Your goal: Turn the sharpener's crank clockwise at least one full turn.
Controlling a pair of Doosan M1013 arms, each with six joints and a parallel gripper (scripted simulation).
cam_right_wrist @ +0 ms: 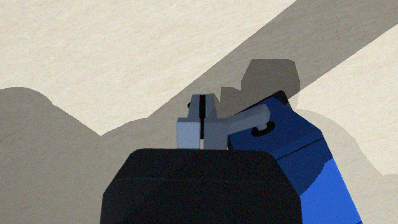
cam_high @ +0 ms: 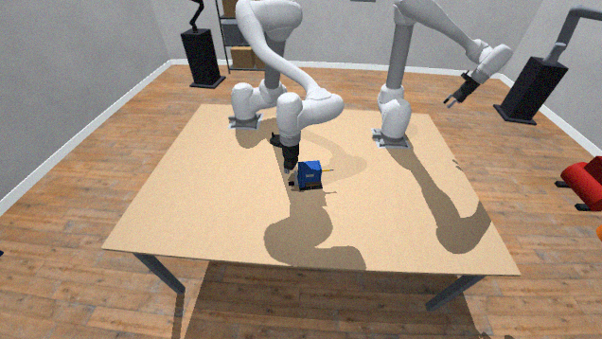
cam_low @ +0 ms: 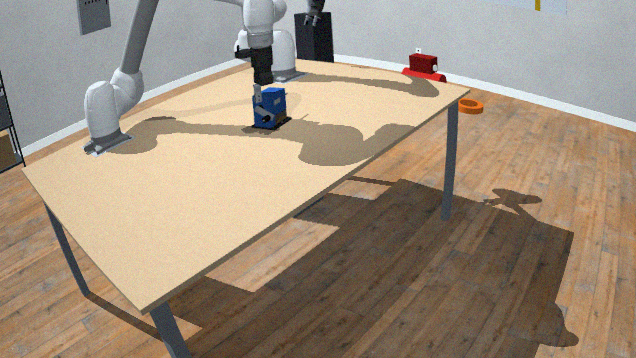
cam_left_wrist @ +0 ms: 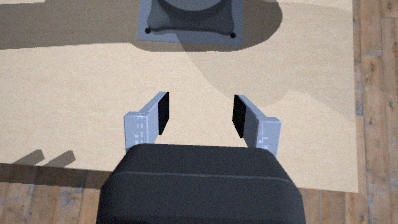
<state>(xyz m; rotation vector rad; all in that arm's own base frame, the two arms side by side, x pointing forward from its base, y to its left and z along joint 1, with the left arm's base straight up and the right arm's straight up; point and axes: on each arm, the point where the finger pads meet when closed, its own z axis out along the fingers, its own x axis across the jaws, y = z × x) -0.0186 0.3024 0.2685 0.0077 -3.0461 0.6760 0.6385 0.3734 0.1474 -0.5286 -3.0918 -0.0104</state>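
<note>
Right now the black knob is 1 cm ahead of my right hand, 2 cm to the left of it and 9 cm below it.
</note>
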